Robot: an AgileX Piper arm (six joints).
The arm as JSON. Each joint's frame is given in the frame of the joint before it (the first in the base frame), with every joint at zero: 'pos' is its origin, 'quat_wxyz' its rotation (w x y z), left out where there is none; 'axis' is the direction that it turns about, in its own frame. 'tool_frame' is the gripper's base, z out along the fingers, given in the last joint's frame.
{
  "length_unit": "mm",
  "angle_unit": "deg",
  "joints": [
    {
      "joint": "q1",
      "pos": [
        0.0,
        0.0,
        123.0
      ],
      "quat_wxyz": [
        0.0,
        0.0,
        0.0,
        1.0
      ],
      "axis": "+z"
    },
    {
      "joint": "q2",
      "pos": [
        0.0,
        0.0,
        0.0
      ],
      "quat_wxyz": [
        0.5,
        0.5,
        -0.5,
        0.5
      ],
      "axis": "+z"
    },
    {
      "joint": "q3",
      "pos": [
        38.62,
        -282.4,
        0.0
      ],
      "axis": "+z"
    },
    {
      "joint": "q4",
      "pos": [
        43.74,
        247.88,
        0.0
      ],
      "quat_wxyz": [
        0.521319,
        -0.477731,
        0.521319,
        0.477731
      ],
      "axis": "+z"
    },
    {
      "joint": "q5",
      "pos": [
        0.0,
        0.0,
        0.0
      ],
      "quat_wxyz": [
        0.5,
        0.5,
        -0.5,
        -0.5
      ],
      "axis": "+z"
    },
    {
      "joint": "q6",
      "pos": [
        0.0,
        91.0,
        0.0
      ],
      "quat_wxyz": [
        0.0,
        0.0,
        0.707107,
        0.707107
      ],
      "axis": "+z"
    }
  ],
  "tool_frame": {
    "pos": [
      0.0,
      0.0,
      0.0
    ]
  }
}
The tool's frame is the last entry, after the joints.
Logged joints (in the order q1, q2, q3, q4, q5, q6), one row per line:
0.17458 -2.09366 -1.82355 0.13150 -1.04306 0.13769
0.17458 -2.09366 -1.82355 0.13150 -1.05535 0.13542
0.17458 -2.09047 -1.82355 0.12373 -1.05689 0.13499
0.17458 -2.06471 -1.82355 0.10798 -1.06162 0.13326
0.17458 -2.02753 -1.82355 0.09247 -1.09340 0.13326
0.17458 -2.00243 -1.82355 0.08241 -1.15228 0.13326
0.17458 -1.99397 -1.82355 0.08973 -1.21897 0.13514
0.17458 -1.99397 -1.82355 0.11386 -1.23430 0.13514
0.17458 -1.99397 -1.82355 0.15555 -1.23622 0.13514
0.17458 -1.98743 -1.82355 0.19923 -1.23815 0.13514
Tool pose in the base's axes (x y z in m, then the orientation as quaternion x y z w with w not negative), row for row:
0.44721 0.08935 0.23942 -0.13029 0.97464 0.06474 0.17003
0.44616 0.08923 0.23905 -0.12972 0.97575 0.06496 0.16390
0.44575 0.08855 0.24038 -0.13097 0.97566 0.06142 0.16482
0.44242 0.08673 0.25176 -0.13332 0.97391 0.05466 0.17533
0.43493 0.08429 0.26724 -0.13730 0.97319 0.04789 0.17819
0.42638 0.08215 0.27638 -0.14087 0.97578 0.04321 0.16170
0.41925 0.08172 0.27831 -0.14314 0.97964 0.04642 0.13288
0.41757 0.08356 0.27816 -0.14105 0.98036 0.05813 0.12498
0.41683 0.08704 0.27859 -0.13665 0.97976 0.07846 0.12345
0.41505 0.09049 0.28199 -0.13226 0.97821 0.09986 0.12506
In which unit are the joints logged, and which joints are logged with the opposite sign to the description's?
The joints are logged in radians. Opposite sign: q2, q5, q6.
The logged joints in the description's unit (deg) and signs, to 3 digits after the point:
10.003 119.958 -104.482 7.534 59.763 -7.889
10.003 119.958 -104.482 7.534 60.467 -7.759
10.003 119.775 -104.482 7.089 60.555 -7.734
10.003 118.299 -104.482 6.187 60.826 -7.635
10.003 116.169 -104.482 5.298 62.647 -7.635
10.003 114.731 -104.482 4.722 66.021 -7.635
10.003 114.246 -104.482 5.141 69.842 -7.743
10.003 114.246 -104.482 6.524 70.720 -7.743
10.003 114.246 -104.482 8.912 70.830 -7.743
10.003 113.871 -104.482 11.415 70.941 -7.743

